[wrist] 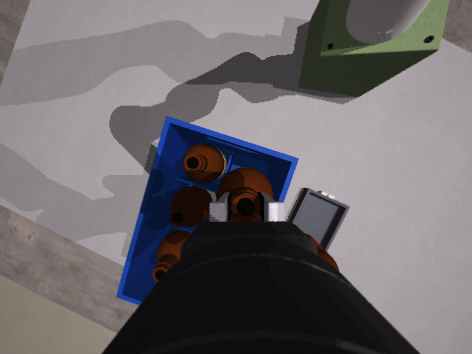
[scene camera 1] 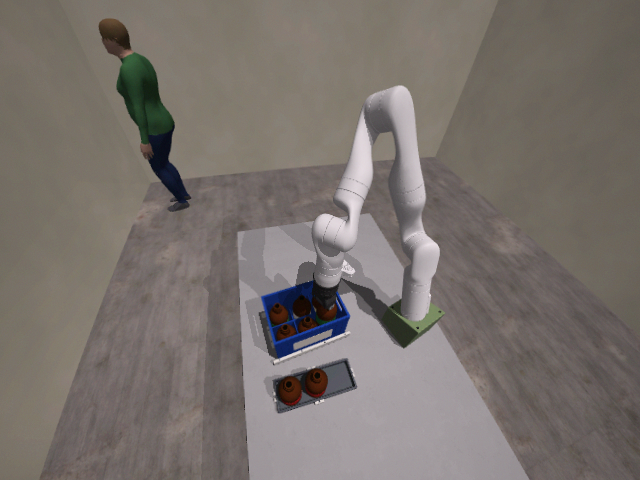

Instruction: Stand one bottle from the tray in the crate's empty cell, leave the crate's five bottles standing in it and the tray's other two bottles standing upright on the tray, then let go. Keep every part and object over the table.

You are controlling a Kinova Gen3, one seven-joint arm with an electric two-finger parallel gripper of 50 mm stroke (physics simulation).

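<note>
The blue crate stands on the table with brown bottles in it, among them a back-left one and a front-middle one. My gripper points down over the crate's front-right part and is shut on the neck of a brown bottle. That bottle is upright at the front-right cell, a green band low on it; its base is hidden, so its depth cannot be told. Two red-banded bottles stand upright on the tray's left and middle.
The dark tray lies in front of the crate, its right part bare. A white strip lies along the crate's front. The green arm base stands to the right. A person stands beyond the table at the back left.
</note>
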